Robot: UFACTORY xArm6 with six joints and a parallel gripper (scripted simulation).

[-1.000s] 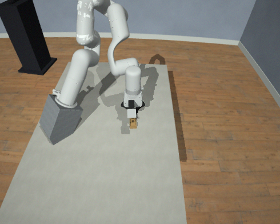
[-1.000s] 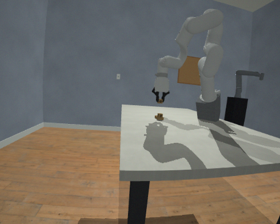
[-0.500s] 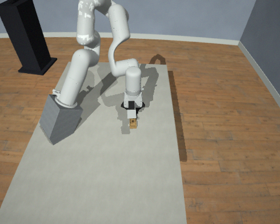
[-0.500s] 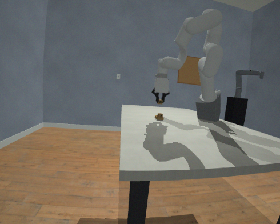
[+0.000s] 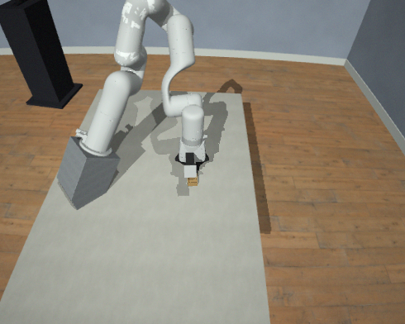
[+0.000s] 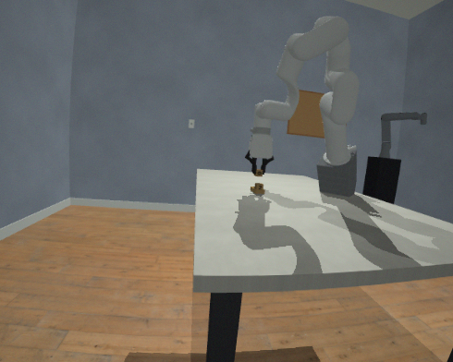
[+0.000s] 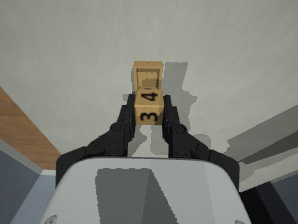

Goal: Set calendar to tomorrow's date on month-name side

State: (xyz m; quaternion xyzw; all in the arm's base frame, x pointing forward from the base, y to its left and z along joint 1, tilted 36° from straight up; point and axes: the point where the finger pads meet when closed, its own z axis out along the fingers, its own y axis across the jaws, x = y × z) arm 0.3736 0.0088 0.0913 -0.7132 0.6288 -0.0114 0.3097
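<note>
Now: hand 90 mm above the wooden calendar tray and 20 mm to the right of it. From my hand the other things lie so: wooden digit cube: 10 mm below.
</note>
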